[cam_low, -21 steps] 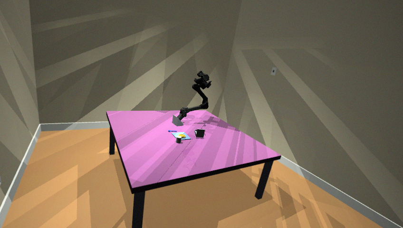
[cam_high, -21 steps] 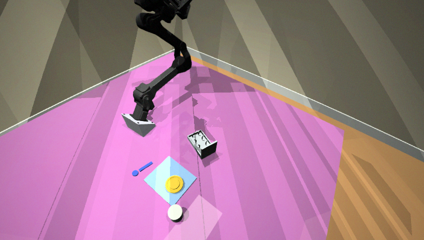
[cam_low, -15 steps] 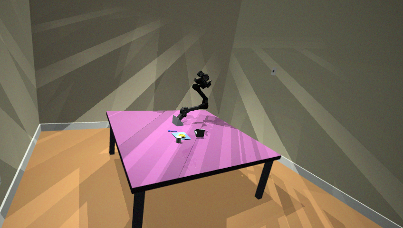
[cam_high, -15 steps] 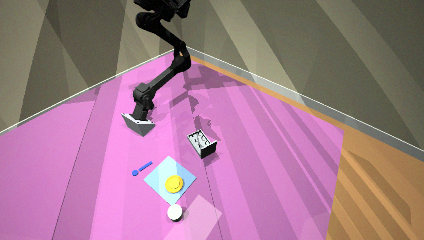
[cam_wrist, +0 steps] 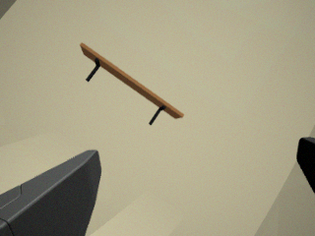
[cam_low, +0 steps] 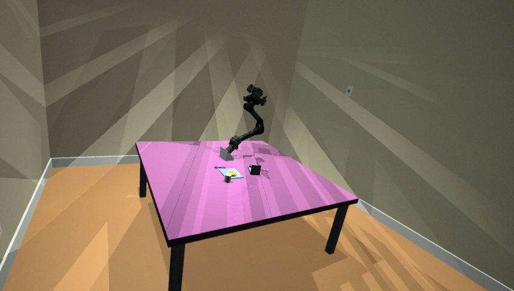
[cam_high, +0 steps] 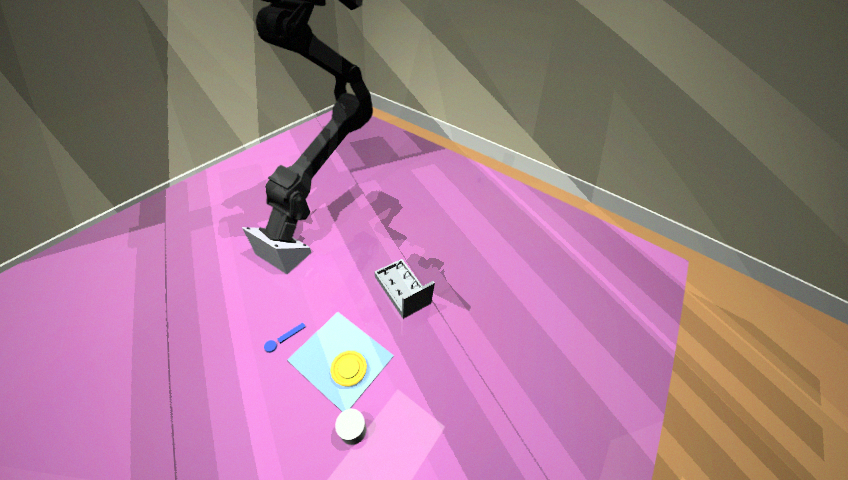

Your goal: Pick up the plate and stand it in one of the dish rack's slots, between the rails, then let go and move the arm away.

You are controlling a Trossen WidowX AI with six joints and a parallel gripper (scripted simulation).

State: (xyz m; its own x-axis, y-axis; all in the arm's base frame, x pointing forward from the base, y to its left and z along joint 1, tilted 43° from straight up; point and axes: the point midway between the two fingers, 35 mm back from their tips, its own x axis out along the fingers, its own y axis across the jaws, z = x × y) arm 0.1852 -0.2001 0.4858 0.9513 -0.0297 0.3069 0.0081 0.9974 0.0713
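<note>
My gripper tip is 570 mm above the yellow plate, 250 mm to the left of it and 220 mm short of it. The rest, counted from my gripper tip: grey dish rack (570 mm below, 160 mm ahead, 50 mm to the right); light blue mat (590 mm below, 240 mm to the right, 190 mm ahead); blue spoon (590 mm below, 300 mm to the right, 80 mm ahead).
</note>
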